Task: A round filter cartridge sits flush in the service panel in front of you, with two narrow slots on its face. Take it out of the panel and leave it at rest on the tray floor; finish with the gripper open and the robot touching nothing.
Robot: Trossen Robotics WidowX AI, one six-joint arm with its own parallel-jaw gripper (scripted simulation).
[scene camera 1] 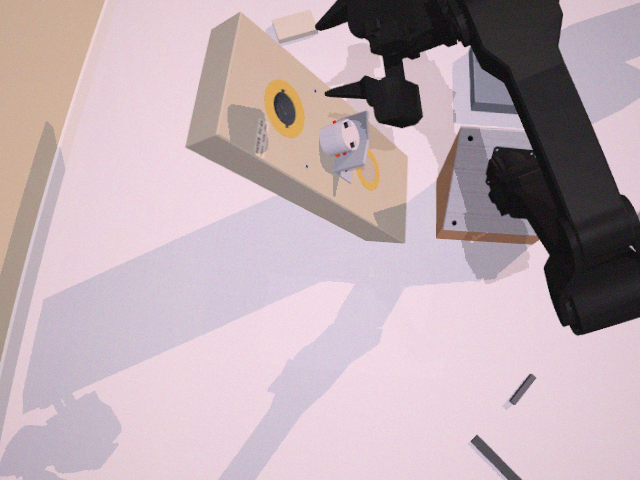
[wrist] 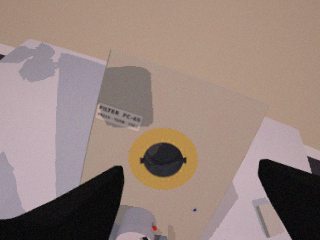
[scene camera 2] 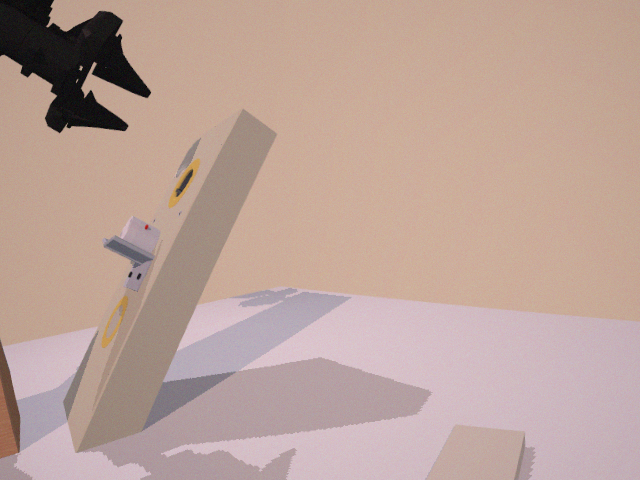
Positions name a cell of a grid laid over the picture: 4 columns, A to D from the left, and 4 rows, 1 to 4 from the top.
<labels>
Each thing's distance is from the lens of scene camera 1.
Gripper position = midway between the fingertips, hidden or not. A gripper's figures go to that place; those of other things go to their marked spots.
gripper (scene camera 1: C1): 0.54 m
round filter cartridge (scene camera 1: C2): 0.65 m
</labels>
